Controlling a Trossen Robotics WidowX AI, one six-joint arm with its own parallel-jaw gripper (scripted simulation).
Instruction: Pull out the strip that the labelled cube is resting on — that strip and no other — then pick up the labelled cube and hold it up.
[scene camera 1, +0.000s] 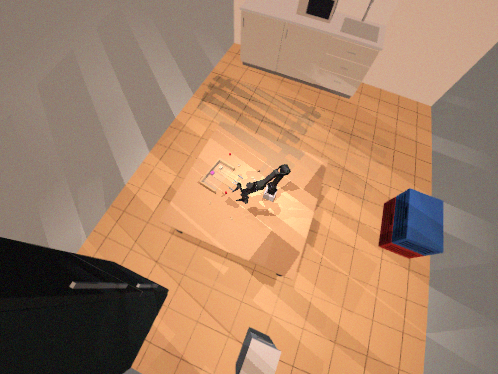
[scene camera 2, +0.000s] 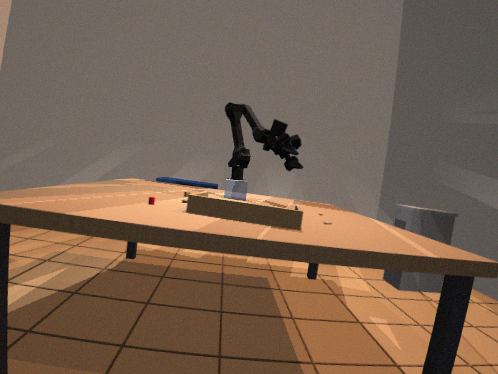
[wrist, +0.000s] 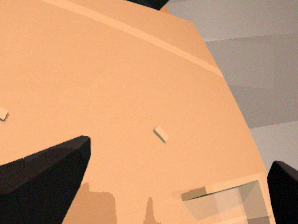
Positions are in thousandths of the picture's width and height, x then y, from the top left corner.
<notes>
My gripper (scene camera 2: 603, 432) is open and holds nothing. Further things: a low walled wooden frame (scene camera 2: 529, 563).
My gripper is seen too in the wrist view (wrist: 619, 717).
</notes>
